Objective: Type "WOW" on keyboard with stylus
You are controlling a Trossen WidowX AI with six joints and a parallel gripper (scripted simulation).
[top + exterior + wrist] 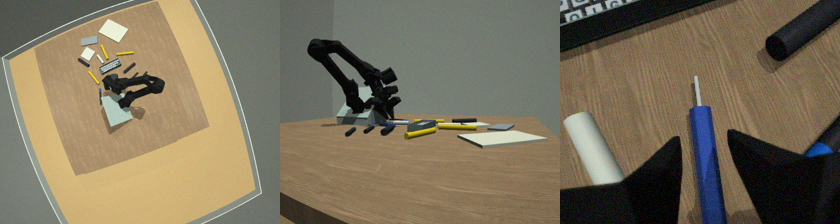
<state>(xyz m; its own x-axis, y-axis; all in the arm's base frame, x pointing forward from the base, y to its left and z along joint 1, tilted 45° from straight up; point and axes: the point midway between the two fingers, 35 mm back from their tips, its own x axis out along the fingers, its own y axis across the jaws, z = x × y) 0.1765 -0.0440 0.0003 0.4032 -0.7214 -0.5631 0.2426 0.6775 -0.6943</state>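
My gripper tip is now 1 cm short of the blue stylus and 3 cm above it. Also, from my gripper tip: thin stylus tip 4 cm ahead, 1 cm to the right, 3 cm below; white slab 46 cm ahead, 16 cm to the right, 3 cm below; grey slab 47 cm ahead, 8 cm to the left, 3 cm below.
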